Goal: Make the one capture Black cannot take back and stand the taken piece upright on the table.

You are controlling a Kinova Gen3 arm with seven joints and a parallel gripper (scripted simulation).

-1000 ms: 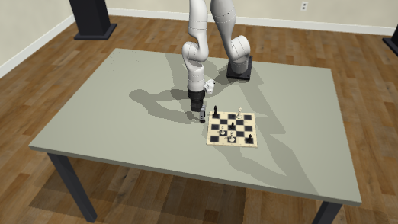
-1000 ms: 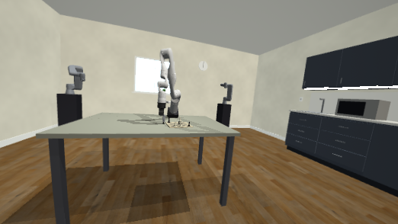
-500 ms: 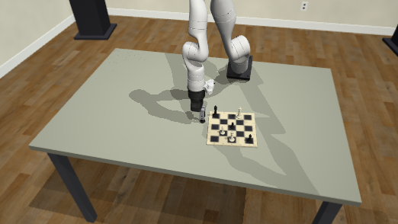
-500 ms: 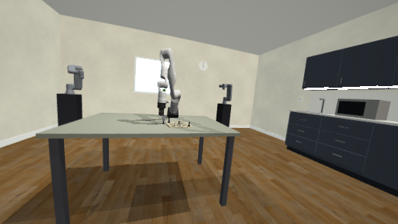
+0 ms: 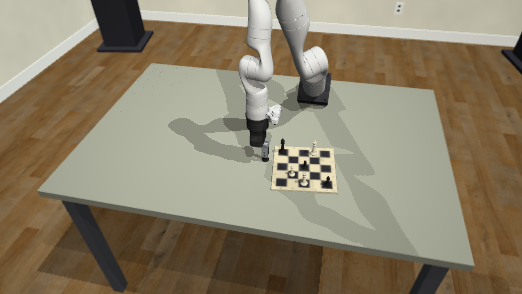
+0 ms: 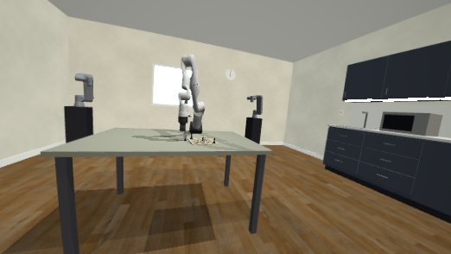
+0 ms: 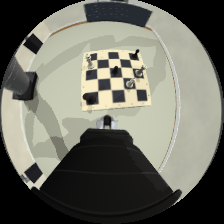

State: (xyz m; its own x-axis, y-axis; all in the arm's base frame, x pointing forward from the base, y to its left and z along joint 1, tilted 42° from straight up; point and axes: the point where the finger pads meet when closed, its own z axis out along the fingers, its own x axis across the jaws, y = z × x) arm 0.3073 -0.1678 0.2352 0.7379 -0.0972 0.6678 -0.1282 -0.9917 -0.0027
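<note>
The chessboard lies 140 mm to the left of my hand, 40 mm below it and 40 mm ahead of it.
</note>
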